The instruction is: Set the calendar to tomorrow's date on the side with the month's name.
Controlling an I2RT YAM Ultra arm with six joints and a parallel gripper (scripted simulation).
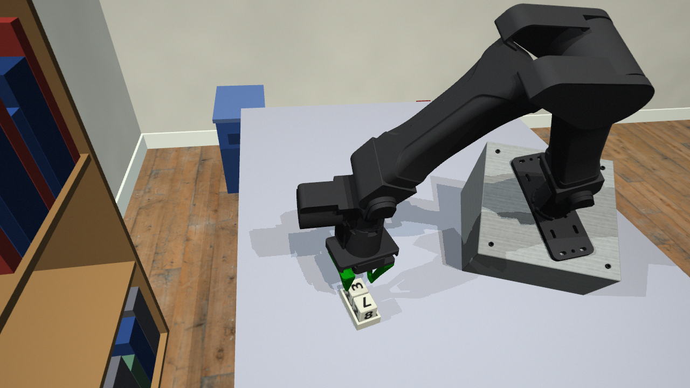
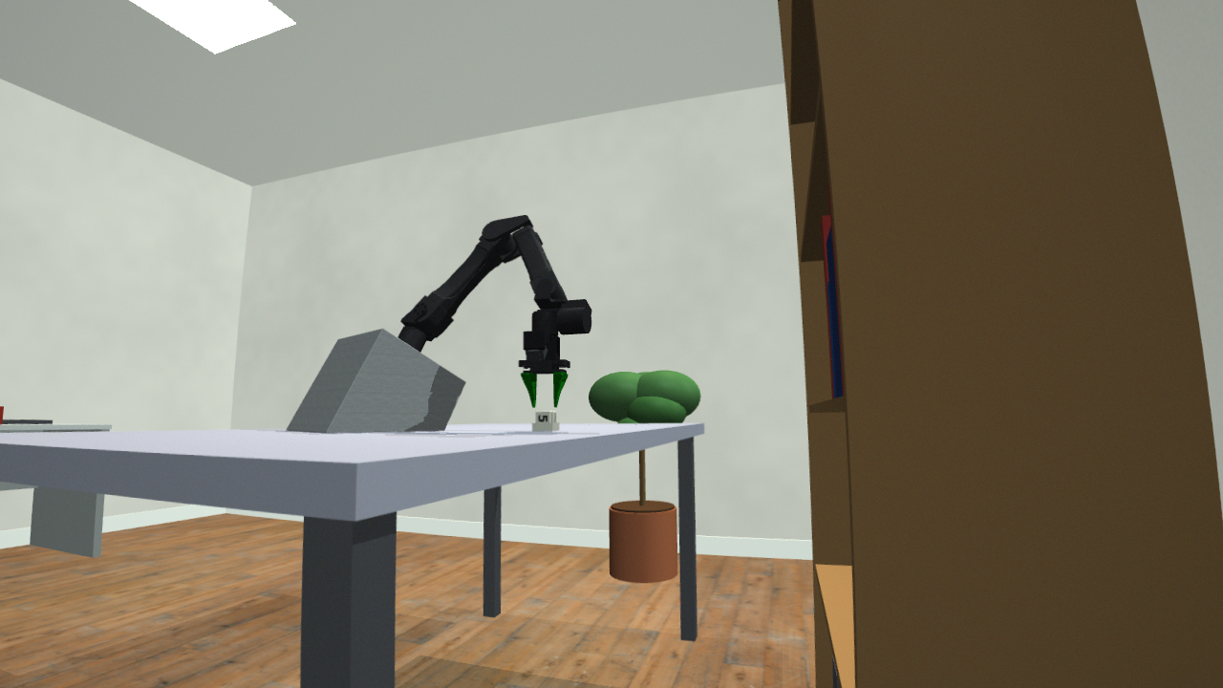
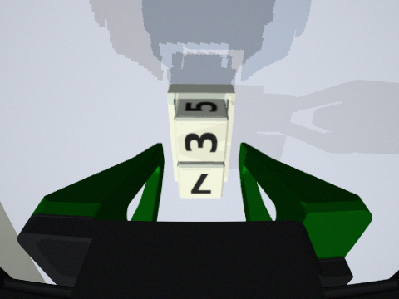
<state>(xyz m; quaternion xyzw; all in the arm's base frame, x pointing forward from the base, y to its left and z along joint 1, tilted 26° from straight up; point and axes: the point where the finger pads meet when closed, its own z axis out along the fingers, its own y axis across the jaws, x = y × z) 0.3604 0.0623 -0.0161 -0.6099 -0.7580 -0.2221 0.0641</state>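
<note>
The tray lies 2 cm to the left of my hand and 5 cm below it.
</note>
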